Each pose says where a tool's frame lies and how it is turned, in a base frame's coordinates. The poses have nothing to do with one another.
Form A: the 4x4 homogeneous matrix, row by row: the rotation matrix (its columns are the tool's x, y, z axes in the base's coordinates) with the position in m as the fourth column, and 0 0 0 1 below. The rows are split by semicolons.
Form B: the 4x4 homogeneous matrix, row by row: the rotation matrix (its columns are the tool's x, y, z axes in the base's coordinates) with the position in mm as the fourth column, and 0 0 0 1 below. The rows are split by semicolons. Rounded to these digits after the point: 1 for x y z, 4 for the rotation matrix.
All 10 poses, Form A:
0.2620 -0.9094 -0.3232 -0.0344; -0.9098 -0.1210 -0.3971 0.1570; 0.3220 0.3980 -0.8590 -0.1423; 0 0 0 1
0.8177 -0.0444 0.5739 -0.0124; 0.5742 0.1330 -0.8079 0.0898; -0.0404 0.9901 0.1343 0.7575; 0 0 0 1
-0.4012 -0.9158 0.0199 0.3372; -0.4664 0.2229 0.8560 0.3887; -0.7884 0.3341 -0.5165 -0.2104; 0 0 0 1
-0.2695 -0.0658 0.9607 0.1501; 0.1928 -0.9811 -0.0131 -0.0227; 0.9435 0.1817 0.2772 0.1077; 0 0 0 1
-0.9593 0.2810 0.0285 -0.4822; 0.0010 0.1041 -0.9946 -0.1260; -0.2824 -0.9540 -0.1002 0.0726; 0 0 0 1
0.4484 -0.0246 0.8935 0.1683; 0.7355 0.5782 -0.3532 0.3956; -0.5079 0.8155 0.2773 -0.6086; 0 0 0 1
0.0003 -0.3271 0.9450 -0.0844; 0.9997 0.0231 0.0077 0.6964; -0.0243 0.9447 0.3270 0.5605; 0 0 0 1
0.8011 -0.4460 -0.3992 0.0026; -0.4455 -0.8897 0.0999 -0.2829; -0.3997 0.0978 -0.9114 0.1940; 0 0 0 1
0.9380 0.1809 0.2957 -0.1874; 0.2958 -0.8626 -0.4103 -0.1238; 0.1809 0.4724 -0.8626 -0.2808; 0 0 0 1
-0.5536 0.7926 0.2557 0.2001; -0.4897 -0.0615 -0.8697 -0.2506; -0.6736 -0.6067 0.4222 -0.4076; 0 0 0 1
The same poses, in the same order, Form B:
0.2620 -0.9094 -0.3232 -34.4; -0.9098 -0.1210 -0.3971 157.0; 0.3220 0.3980 -0.8590 -142.3; 0 0 0 1
0.8177 -0.0444 0.5739 -12.4; 0.5742 0.1330 -0.8079 89.8; -0.0404 0.9901 0.1343 757.5; 0 0 0 1
-0.4012 -0.9158 0.0199 337.2; -0.4664 0.2229 0.8560 388.7; -0.7884 0.3341 -0.5165 -210.4; 0 0 0 1
-0.2695 -0.0658 0.9607 150.1; 0.1928 -0.9811 -0.0131 -22.7; 0.9435 0.1817 0.2772 107.7; 0 0 0 1
-0.9593 0.2810 0.0285 -482.2; 0.0010 0.1041 -0.9946 -126.0; -0.2824 -0.9540 -0.1002 72.6; 0 0 0 1
0.4484 -0.0246 0.8935 168.3; 0.7355 0.5782 -0.3532 395.6; -0.5079 0.8155 0.2773 -608.6; 0 0 0 1
0.0003 -0.3271 0.9450 -84.4; 0.9997 0.0231 0.0077 696.4; -0.0243 0.9447 0.3270 560.5; 0 0 0 1
0.8011 -0.4460 -0.3992 2.6; -0.4455 -0.8897 0.0999 -282.9; -0.3997 0.0978 -0.9114 194.0; 0 0 0 1
0.9380 0.1809 0.2957 -187.4; 0.2958 -0.8626 -0.4103 -123.8; 0.1809 0.4724 -0.8626 -280.8; 0 0 0 1
-0.5536 0.7926 0.2557 200.1; -0.4897 -0.0615 -0.8697 -250.6; -0.6736 -0.6067 0.4222 -407.6; 0 0 0 1

